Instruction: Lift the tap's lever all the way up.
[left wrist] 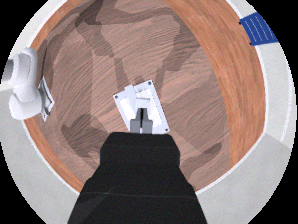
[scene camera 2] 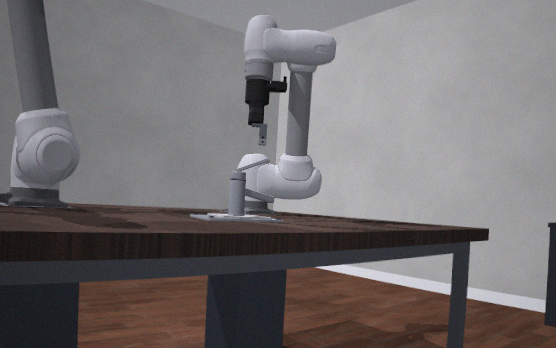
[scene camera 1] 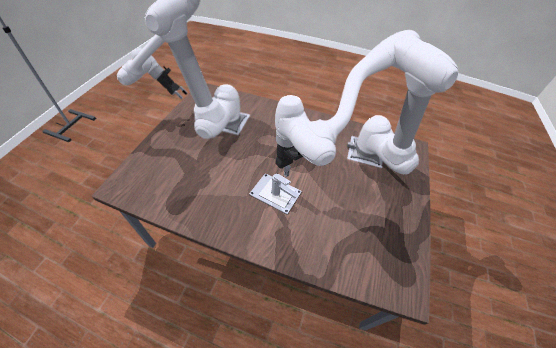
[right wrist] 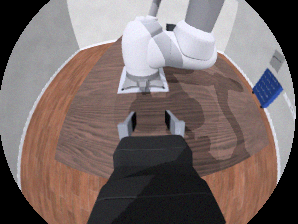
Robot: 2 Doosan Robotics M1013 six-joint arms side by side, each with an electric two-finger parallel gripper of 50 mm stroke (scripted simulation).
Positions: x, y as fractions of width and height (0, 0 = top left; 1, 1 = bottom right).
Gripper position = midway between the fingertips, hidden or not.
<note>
In view: my left gripper (left wrist: 0.48, 0.51), my right gripper (right wrist: 0.51, 0.52) and a tap (scene camera 1: 0.50, 0.56).
</note>
